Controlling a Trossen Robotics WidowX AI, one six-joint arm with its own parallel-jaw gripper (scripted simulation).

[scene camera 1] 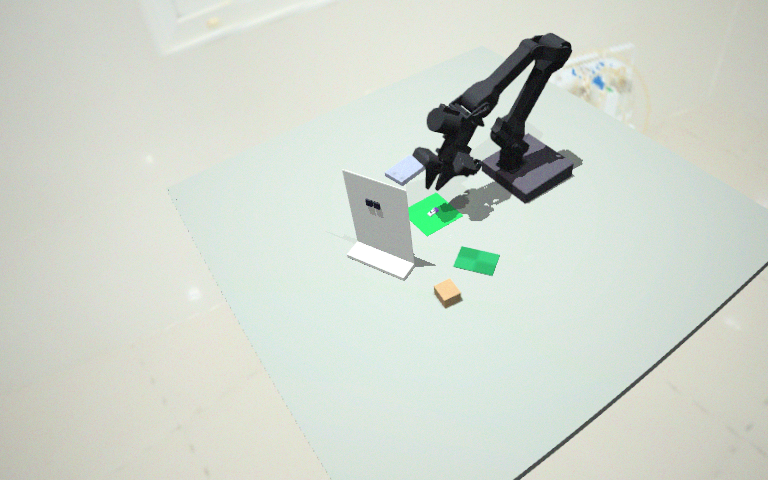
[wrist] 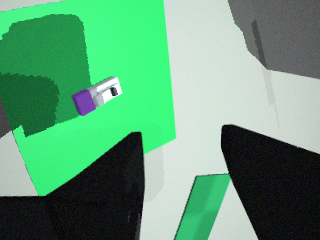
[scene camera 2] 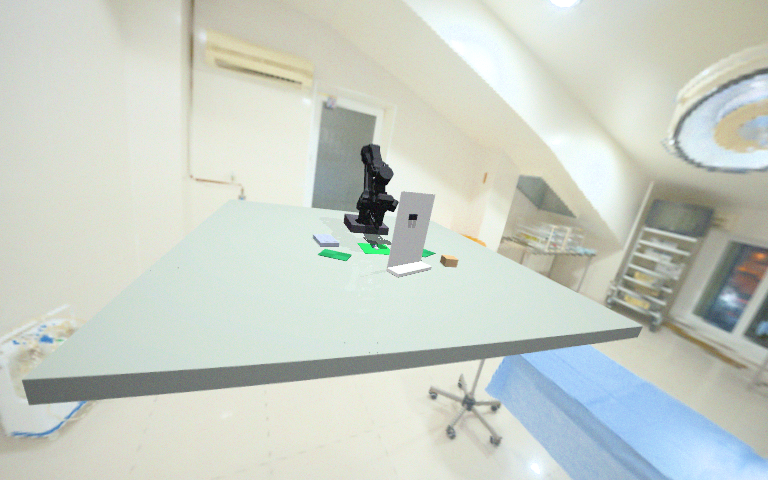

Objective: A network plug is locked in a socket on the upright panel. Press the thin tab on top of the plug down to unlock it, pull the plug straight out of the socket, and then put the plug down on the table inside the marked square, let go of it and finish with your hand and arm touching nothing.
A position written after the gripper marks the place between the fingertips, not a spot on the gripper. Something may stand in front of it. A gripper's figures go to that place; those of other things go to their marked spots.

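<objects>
The gripper (scene camera 1: pixel 431 189) is 1.42 m from the lens, while an upright panel (scene camera 1: pixel 380 213) stands 1.27 m from the lens.
</objects>
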